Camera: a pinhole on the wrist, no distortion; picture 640 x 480 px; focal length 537.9 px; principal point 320.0 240.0 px. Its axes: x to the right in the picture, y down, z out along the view. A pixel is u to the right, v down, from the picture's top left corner.
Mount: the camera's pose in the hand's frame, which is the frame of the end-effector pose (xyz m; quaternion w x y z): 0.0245 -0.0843 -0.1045 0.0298 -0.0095 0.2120 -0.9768
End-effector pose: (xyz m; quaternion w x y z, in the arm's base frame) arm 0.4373 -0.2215 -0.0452 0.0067 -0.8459 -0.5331 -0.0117
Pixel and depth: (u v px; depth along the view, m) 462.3 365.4 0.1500
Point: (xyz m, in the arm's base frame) 0.2709 -0.1509 -0.0634
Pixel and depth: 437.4 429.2 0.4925
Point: 0.0079 -0.0723 -0.3196
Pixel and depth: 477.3 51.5 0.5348
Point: 0.2584 -0.2608 -0.5093
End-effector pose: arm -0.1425 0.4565 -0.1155 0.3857 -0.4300 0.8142 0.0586
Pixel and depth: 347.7 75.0 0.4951
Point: 0.2056 0.5320 -0.3683
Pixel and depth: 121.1 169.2 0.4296
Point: 0.1212 0.3367 -0.4142
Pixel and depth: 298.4 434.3 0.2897
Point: 0.1299 0.2866 -0.1599
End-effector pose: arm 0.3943 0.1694 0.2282 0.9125 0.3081 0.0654 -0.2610
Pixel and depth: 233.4 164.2 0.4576
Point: 0.3646 -0.2215 0.3577
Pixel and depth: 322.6 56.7 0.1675
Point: 0.3608 0.0469 0.2246
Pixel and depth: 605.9 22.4 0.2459
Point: 0.2453 0.0485 0.3317
